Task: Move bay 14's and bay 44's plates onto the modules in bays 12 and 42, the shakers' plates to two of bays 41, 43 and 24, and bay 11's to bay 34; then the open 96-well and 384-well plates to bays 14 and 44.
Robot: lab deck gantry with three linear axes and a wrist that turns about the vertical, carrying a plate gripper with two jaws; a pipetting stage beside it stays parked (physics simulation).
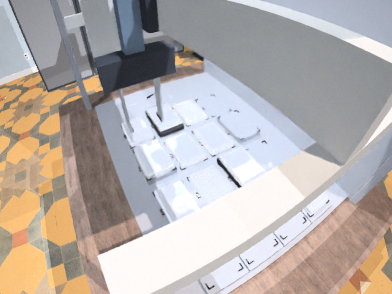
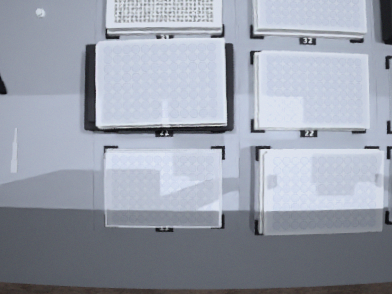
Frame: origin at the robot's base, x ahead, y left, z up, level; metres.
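Seen in the pictures: gripper, between the fingertips: (image 1: pixel 145 123); robot's base, origin of its link: (image 1: pixel 121 126) (image 2: pixel 108 224).
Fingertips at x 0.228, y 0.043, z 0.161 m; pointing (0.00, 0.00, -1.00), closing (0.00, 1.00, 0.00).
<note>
Offsets run from my fingertips to a thing's middle. "*": to the spot under its first point.
My gripper (image 1: pixel 146 125) is open and empty, its jaws reaching down over the bay 11 and bay 21 area. Bay 11's lidded plate @[dz -0.153, dx -0.164, dy +0.000 m] (image 1: pixel 139 131) (image 2: pixel 162 187) lies in its corner marks. Bay 21's black shaker @[* dz -0.130, dx -0.233, dy +0.103 m] (image 2: pixel 90 87) carries a lidded plate @[dz -0.131, dx -0.164, dy +0.107 m] (image 1: pixel 165 119) (image 2: pixel 160 82). A lidded plate @[dz -0.134, dx -0.001, dy +0.000 m] (image 1: pixel 155 159) (image 2: pixel 322 190) sits on bay 12's module. Another shaker (image 1: pixel 229 171) bears a plate @[* dz -0.124, dx +0.160, dy +0.210 m] (image 1: pixel 242 164). The bay 42 module @[dz -0.149, dx -0.003, dy +0.324 m] (image 1: pixel 240 125) is bare. The open 384-well plate @[dz -0.153, dx -0.164, dy +0.214 m] (image 1: pixel 190 111) (image 2: pixel 165 11) is at bay 31. The open 96-well plate @[dz -0.153, dx +0.164, dy +0.107 m] (image 1: pixel 212 180) is at bay 23. Bay 14 @[* dz -0.146, dx +0.386, dy -0.006 m] (image 1: pixel 222 277) is bare.
Lidded plates stand at bay 22 @[* dz -0.146, dx +0.008, dy +0.105 m] (image 1: pixel 185 149) (image 2: pixel 312 90), bay 32 @[* dz -0.146, dx +0.006, dy +0.211 m] (image 1: pixel 213 137) (image 2: pixel 310 15) and bay 13 @[* dz -0.146, dx +0.156, dy -0.003 m] (image 1: pixel 175 200). A pale beam (image 1: pixel 215 220) crosses the front and partly hides the near bays. A tall grey panel (image 1: pixel 280 75) borders the right side.
</note>
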